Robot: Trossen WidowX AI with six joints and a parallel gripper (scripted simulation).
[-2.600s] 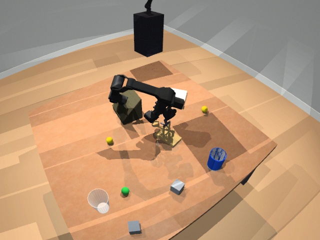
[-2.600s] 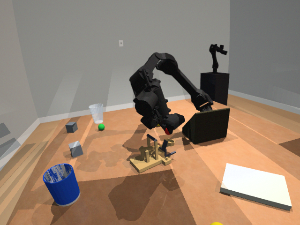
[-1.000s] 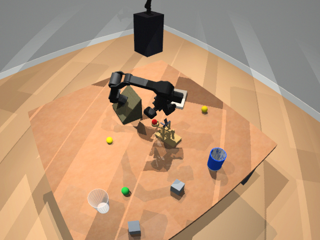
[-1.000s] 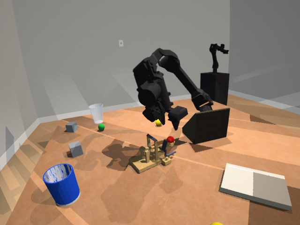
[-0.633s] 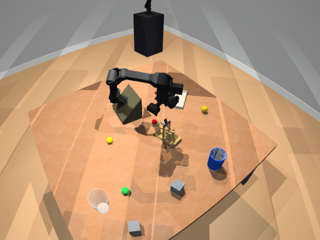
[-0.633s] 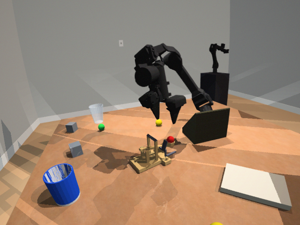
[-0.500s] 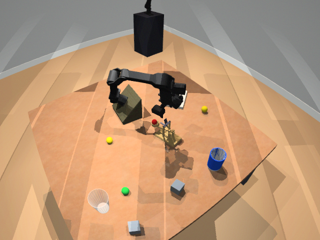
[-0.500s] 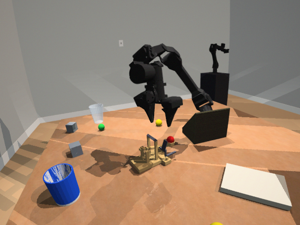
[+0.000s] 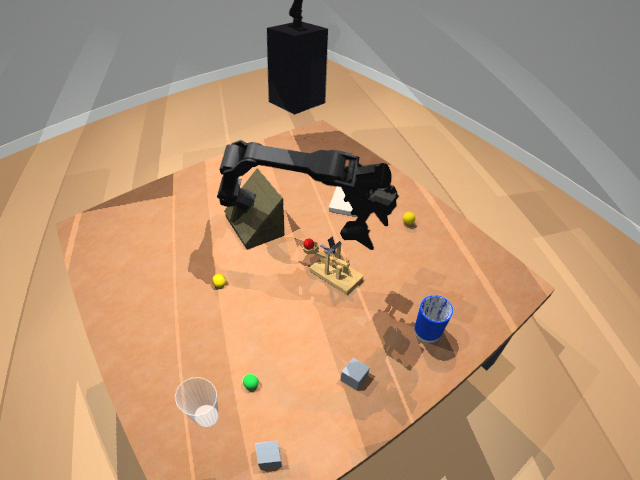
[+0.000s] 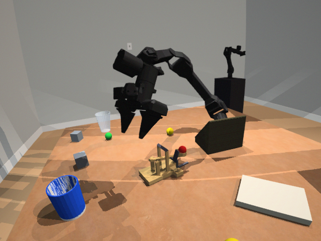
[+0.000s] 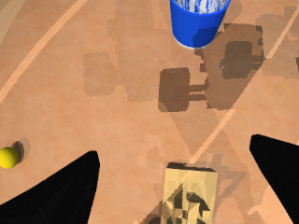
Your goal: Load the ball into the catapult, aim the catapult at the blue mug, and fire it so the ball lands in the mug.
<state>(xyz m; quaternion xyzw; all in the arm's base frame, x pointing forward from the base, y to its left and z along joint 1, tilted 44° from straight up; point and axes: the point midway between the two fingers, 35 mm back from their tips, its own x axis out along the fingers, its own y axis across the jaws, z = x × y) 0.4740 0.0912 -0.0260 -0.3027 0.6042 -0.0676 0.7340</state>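
Right now my gripper tip is 21 cm past the red ball, 14 cm above it and 6 cm to the left of it. The rest, counted from my gripper tip: white slab: 33 cm behind, 26 cm to the left, 19 cm below; wooden catapult: 15 cm below, 14 cm behind, 4 cm to the right; blue mug: 22 cm ahead, 17 cm below.
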